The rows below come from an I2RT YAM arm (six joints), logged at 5 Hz.
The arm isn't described. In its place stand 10 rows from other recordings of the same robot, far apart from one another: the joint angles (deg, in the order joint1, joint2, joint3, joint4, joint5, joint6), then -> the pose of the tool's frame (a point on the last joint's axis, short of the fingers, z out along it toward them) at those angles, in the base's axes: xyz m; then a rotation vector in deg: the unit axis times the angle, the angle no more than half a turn.
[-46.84, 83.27, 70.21, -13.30, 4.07, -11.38] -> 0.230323 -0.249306 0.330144 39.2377 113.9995 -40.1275
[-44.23, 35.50, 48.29, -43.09, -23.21, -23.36] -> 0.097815 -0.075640 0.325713 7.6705 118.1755 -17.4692
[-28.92, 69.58, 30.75, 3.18, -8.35, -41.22] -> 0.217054 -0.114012 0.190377 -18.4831 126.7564 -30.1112
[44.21, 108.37, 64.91, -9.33, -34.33, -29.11] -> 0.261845 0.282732 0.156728 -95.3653 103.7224 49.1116
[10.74, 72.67, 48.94, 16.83, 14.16, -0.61] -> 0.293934 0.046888 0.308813 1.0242 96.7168 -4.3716
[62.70, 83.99, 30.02, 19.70, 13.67, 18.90] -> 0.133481 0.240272 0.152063 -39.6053 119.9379 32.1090
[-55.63, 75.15, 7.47, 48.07, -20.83, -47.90] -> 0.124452 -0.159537 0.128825 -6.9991 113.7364 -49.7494
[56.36, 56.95, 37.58, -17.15, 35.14, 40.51] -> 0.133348 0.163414 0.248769 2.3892 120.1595 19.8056
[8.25, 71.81, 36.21, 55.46, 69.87, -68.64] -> 0.255024 0.003202 0.299776 10.6832 95.0734 -89.5325
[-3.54, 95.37, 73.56, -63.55, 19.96, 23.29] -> 0.301826 -0.030848 0.233914 40.5599 164.8388 -28.2486
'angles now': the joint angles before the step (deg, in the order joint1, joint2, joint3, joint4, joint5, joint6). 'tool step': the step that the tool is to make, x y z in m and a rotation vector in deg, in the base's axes. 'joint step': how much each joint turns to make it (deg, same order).
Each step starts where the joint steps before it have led.
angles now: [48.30, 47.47, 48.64, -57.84, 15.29, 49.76]
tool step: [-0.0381, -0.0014, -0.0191, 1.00, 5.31, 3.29]
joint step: [13.47, -4.91, -4.45, -5.89, 0.94, 11.70]
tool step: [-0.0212, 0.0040, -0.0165, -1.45, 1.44, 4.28]
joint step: [11.10, -0.80, -3.36, -1.37, 2.29, 6.78]
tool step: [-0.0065, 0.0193, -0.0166, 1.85, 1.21, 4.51]
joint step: [4.93, 2.98, -3.31, 7.42, -1.32, 1.12]
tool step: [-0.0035, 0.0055, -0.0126, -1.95, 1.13, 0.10]
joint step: [1.99, 2.33, -1.77, 1.34, 0.09, 2.12]
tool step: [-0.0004, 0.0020, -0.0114, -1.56, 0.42, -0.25]
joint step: [0.34, 1.40, -1.90, 1.50, 0.08, 0.63]
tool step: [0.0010, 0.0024, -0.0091, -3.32, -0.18, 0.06]
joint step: [-0.08, 2.50, -0.85, 0.24, 0.66, -0.39]
